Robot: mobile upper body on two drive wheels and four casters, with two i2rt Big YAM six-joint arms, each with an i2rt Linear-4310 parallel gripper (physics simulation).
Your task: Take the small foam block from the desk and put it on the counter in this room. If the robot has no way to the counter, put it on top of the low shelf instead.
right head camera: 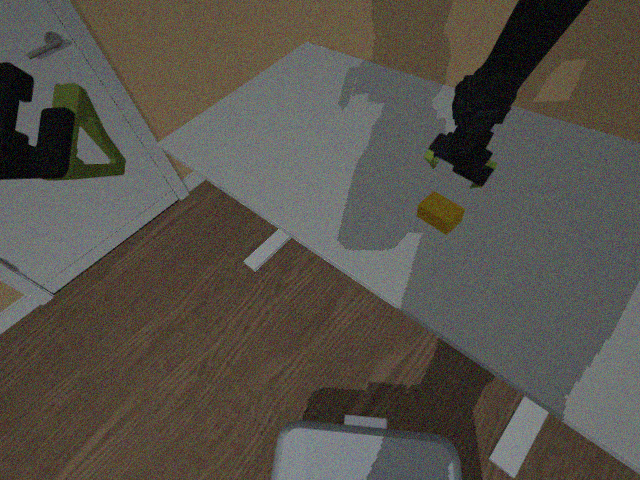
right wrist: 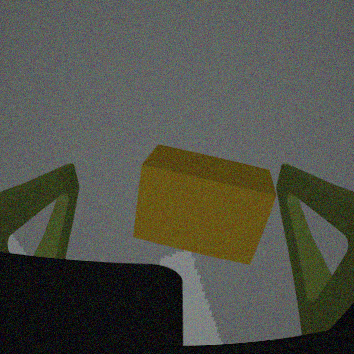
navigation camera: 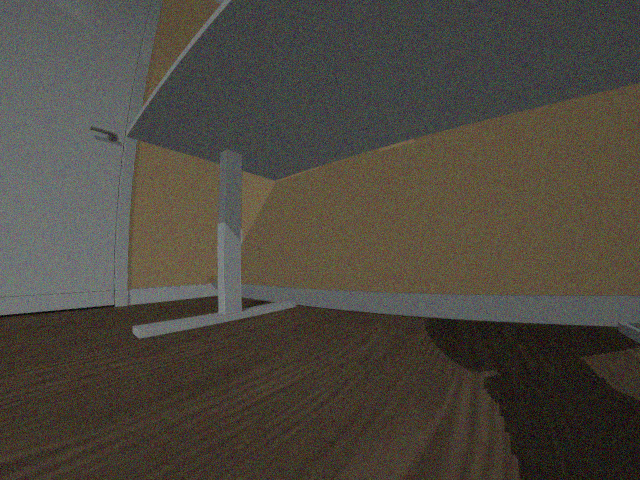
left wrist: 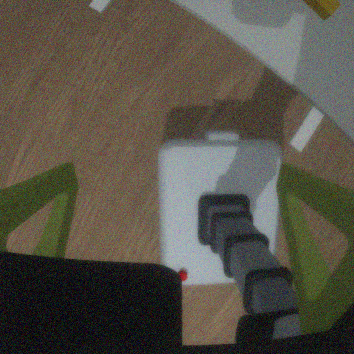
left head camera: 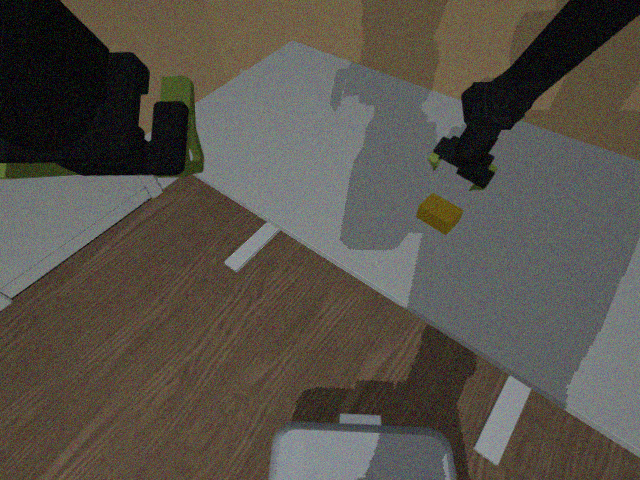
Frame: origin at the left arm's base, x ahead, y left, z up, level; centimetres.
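Where they show: left gripper, between the fingertips: point(right head camera: 75, 169) point(left wrist: 176, 173) point(left head camera: 146, 165); right gripper, between the fingertips: point(right head camera: 452, 176) point(right wrist: 177, 174) point(left head camera: 452, 178).
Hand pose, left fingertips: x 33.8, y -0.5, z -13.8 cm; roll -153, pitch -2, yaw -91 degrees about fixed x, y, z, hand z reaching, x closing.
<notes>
Things, the pixels of their top centre, and the offset from my left fingertips. "spot": a spot on its surface instead.
- small yellow foam block, centre of its top: point(right wrist: 199, 218) point(right head camera: 441, 206) point(left head camera: 441, 207) dx +39.2, dy -40.8, dz -50.7 cm
- handle, a spot on its surface: point(navigation camera: 105, 134) spot: dx +103.5, dy +95.3, dz -34.4 cm
- desk leg, a spot on its surface: point(navigation camera: 230, 268) spot: dx +93.2, dy +15.3, dz -106.8 cm
The small yellow foam block point(left head camera: 439, 213) point(right head camera: 440, 212) point(left wrist: 324, 7) point(right wrist: 205, 207) lies on the white desk point(left head camera: 268, 118) point(right head camera: 279, 124) point(navigation camera: 413, 67). My right gripper point(left head camera: 455, 174) point(right head camera: 457, 171) point(right wrist: 177, 174) is open above the desk; in the right wrist view the block shows in the gap between its fingertips, slightly turned and nearer the right-hand finger, not gripped. My left gripper point(left wrist: 176, 173) is open and empty, high over the robot's base at the left of the head views. The counter and the low shelf do not show.
The white robot base point(left head camera: 325, 454) point(right head camera: 330, 454) point(left wrist: 190, 175) stands at the desk's front edge. A white door point(right head camera: 129, 206) point(navigation camera: 56, 180) with a handle point(navigation camera: 105, 134) is at the left. A desk leg point(navigation camera: 230, 268) with a long foot point(navigation camera: 175, 325) stands on the wooden floor.
</notes>
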